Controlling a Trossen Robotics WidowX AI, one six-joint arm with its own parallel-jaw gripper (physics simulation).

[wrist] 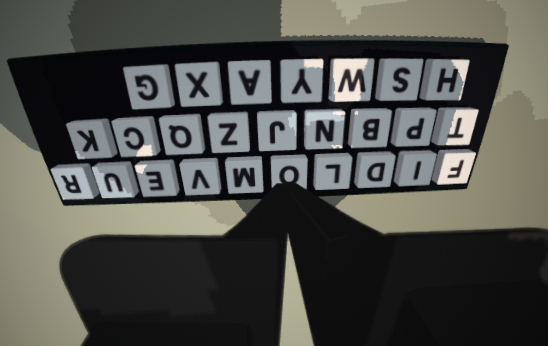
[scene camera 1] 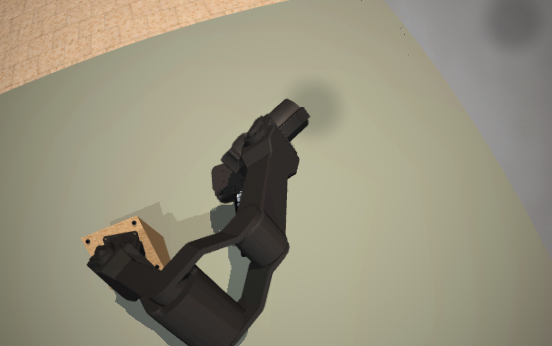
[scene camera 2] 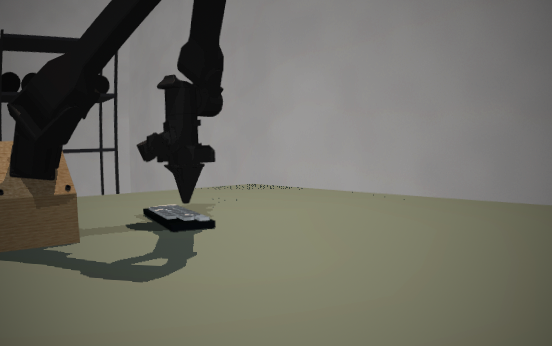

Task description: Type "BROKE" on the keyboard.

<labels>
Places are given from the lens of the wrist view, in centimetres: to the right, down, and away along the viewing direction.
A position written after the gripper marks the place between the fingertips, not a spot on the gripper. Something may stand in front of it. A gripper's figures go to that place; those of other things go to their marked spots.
gripper [wrist: 285, 193]: 0, 1, 11
black keyboard [wrist: 220, 121]: -2, -2, 10
</labels>
